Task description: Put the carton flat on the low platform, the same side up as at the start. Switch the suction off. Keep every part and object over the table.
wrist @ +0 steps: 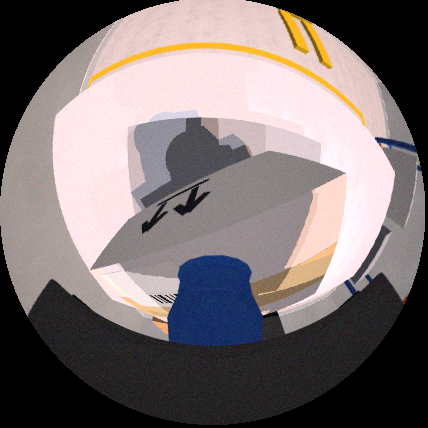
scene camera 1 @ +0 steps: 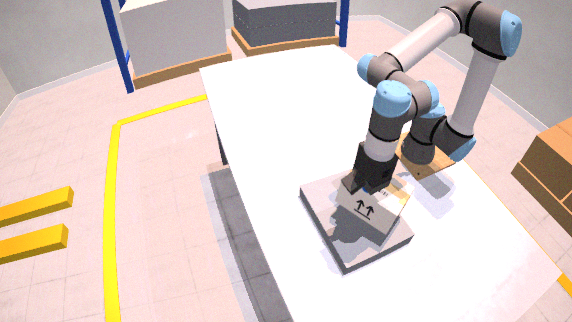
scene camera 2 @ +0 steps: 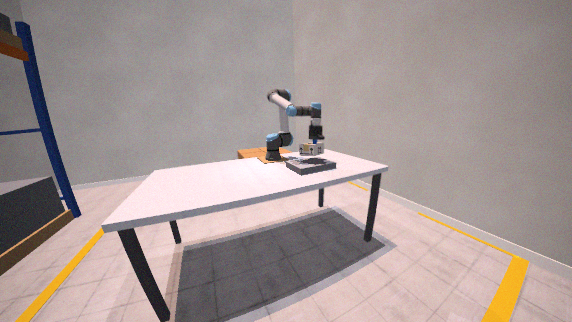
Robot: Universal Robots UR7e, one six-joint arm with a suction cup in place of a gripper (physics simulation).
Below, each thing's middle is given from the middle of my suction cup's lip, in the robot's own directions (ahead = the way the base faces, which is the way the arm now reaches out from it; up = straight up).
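The carton [scene camera 1: 381, 209] is 6 cm below my suction cup and 4 cm behind it. Then there's the low grey platform [scene camera 1: 354, 243], and that's 18 cm below my suction cup, 2 cm behind it and 3 cm to the right of it.
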